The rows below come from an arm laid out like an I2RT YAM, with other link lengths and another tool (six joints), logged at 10 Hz.
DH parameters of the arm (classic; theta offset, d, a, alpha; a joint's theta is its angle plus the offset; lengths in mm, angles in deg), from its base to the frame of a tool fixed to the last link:
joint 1: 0 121.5 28 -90
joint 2: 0 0 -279.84 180
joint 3: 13.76 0 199.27 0
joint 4: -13.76 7.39 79.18 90
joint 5: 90 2.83 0 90
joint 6: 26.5 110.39 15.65 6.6
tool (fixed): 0 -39.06 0 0
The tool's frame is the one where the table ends.
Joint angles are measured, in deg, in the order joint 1, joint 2, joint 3, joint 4, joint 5, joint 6. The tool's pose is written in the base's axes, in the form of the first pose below.
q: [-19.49 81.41 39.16 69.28 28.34 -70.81]
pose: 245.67, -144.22, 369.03, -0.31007, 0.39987, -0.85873, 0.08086
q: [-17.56 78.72 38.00 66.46 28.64 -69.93]
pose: 241.51, -133.47, 368.46, -0.32047, 0.40270, -0.85192, 0.09677
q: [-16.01 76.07 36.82 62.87 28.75 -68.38]
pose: 237.13, -124.91, 365.32, -0.33313, 0.40982, -0.84161, 0.11295
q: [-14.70 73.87 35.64 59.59 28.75 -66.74]
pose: 233.48, -117.95, 360.47, -0.34588, 0.41762, -0.83047, 0.12762
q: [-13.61 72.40 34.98 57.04 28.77 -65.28]
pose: 231.62, -112.67, 356.77, -0.35492, 0.42406, -0.82129, 0.14031
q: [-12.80 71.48 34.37 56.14 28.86 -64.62]
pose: 229.84, -108.78, 354.87, -0.35849, 0.42582, -0.81741, 0.14831
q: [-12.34 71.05 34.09 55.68 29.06 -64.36]
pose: 229.02, -106.78, 353.87, -0.36021, 0.42713, -0.81543, 0.15130
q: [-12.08 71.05 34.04 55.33 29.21 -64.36]
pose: 229.60, -105.91, 352.79, -0.36318, 0.42819, -0.81358, 0.15113
